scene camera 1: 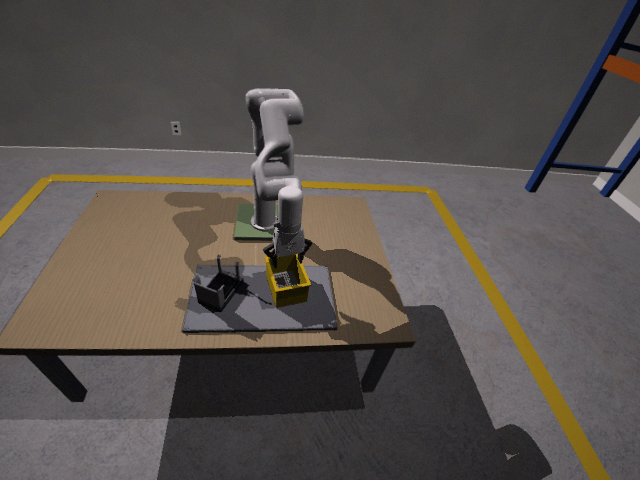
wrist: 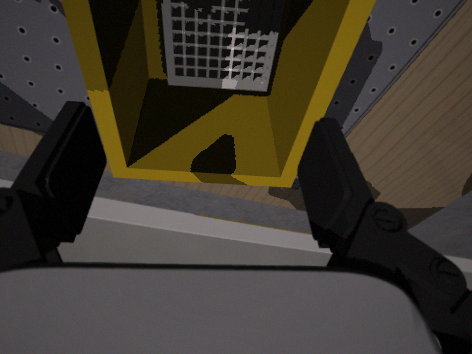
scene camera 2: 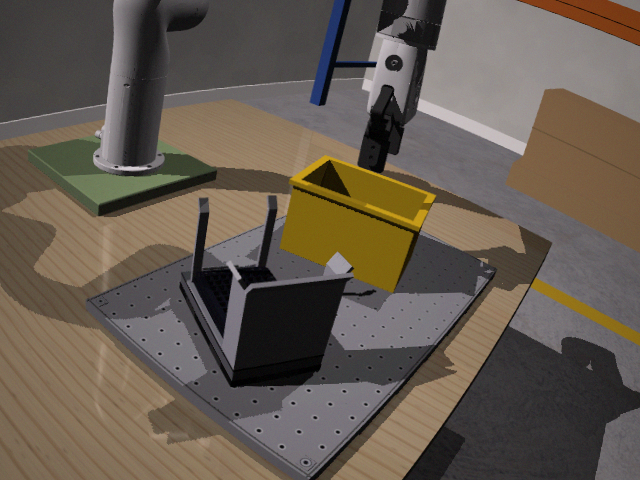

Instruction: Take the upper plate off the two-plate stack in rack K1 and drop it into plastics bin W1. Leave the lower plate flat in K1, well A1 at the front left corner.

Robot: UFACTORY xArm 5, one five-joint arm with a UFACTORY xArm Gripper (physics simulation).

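Pixels of known places: gripper, fingertip midpoint: (scene camera 1: 287,263) (wrist: 205,138) (scene camera 2: 378,160); arm's base at its link origin: (scene camera 1: 264,222) (scene camera 2: 128,160).
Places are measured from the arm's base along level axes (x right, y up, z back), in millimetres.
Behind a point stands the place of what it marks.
My gripper (scene camera 1: 287,260) {x -69, y 134, z -398 mm} (scene camera 2: 382,159) {x -69, y 134, z -398 mm} (wrist: 205,138) {x -69, y 134, z -398 mm} is open and empty, above the back end of the yellow bin W1 (scene camera 1: 292,297) {x -86, y 36, z -472 mm} (scene camera 2: 346,232) {x -12, y 50, z -405 mm} (wrist: 305,75) {x -123, y 73, z -388 mm}. A pale gridded plate (scene camera 1: 283,279) {x -62, y 11, z -364 mm} (wrist: 215,65) {x -80, y 10, z -432 mm} lies low inside the bin, apart from the fingers; part of it is in shadow. In scene camera 2 the bin's wall hides it. Rack K1 (scene camera 1: 209,297) {x 199, y 55, z -472 mm} (scene camera 2: 289,325) {x 206, y 60, z -468 mm} stands left of the bin in scene camera 1. A dark, shaded plate (scene camera 2: 214,299) {x 199, y 33, z -379 mm} lies low in the rack and looks flat; the rack's front wall hides part of it, and its well A1 cannot be made out.
Rack and bin stand on a grey perforated board (scene camera 1: 258,322) {x 36, y -7, z -541 mm} (scene camera 2: 387,330) {x 50, y -7, z -513 mm} on the wooden table (scene camera 1: 129,258) {x 550, y -19, z -200 mm}. Two thin upright posts rise from the rack's back side. The arm's base stands on a green plate (scene camera 1: 242,229) {x 101, y 0, z -50 mm} (scene camera 2: 62,165) {x 108, y 0, z 48 mm} behind the board.
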